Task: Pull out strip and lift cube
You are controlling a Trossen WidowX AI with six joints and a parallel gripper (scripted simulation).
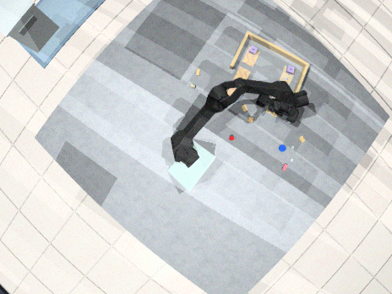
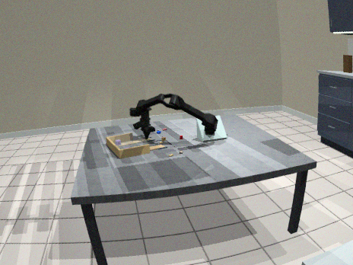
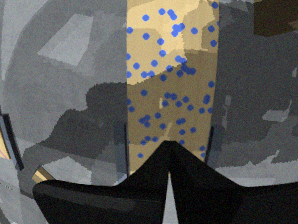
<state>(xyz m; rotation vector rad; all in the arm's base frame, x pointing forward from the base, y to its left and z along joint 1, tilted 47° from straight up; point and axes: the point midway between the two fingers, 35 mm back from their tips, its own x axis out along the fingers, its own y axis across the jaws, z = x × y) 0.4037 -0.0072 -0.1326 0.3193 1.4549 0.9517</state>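
My gripper tip is 150 mm to the left of the blue disc and 90 mm past it. From my gripper tip the other things lie so: red dot 230 mm behind, 40 mm to the left, 10 mm above.
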